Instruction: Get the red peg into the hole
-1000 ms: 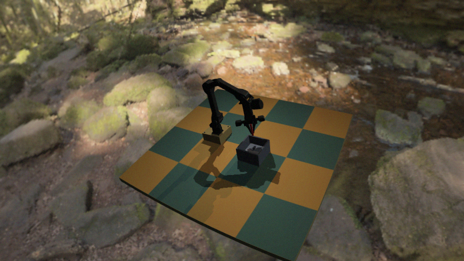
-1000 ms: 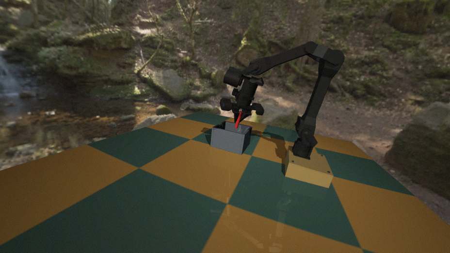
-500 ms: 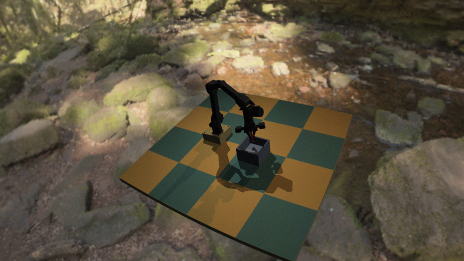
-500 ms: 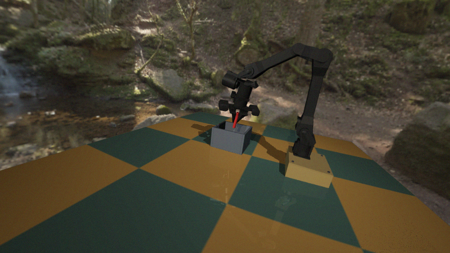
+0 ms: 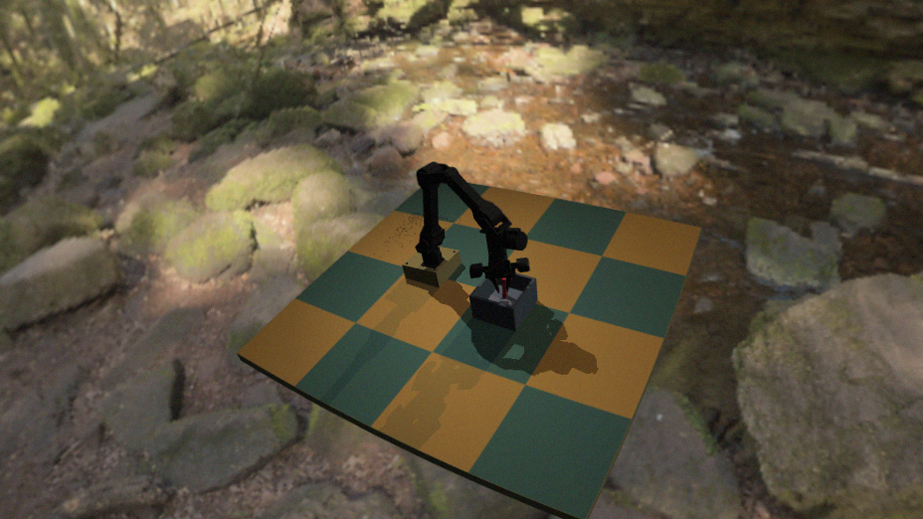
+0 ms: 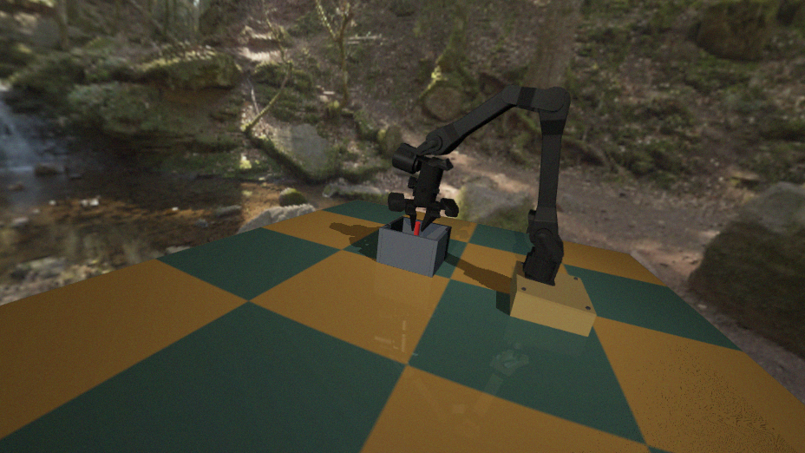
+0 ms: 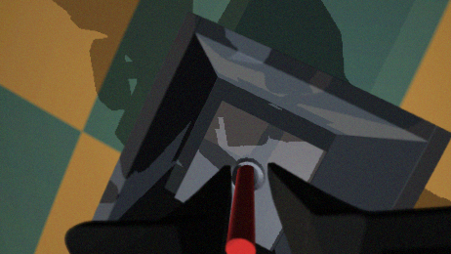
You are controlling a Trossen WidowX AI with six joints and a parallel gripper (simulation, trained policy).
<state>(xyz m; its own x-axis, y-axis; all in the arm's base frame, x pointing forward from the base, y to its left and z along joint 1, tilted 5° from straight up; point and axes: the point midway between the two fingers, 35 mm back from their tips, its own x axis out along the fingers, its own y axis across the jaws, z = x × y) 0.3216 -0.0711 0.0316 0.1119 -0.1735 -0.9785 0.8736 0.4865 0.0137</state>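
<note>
Now: gripper tip 20 mm to the right of the red peg, 10 mm past it and 10 mm above it. Round my gripper tip: dark box 60 mm below, 10 mm to the left; grey plate 40 mm below, 10 mm to the left.
</note>
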